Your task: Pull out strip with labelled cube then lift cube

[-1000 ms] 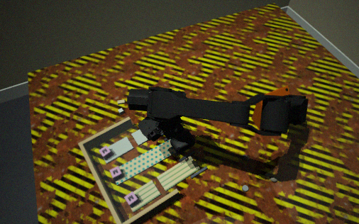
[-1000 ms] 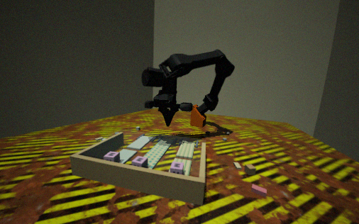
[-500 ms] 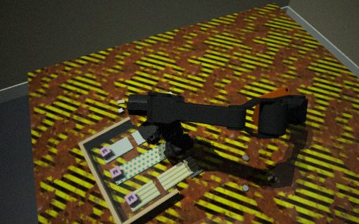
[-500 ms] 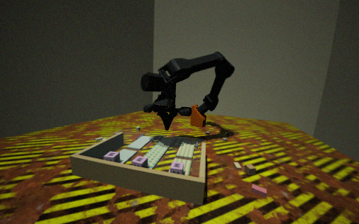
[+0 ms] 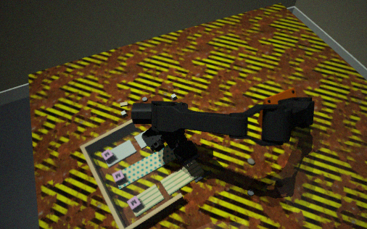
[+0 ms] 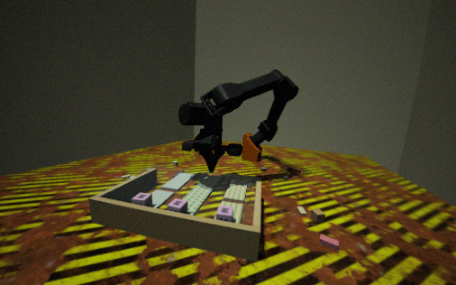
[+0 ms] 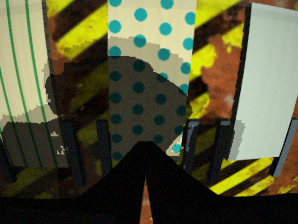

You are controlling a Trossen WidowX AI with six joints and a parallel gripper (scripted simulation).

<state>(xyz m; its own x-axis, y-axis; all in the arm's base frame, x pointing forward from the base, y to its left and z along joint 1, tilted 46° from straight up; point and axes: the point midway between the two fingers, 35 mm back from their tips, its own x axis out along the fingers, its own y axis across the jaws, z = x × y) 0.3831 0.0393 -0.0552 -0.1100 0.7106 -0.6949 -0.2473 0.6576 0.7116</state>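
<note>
My gripper tip is now 90 mm short of the dotted strip, 30 mm above it and 20 mm to the right of it.
</note>
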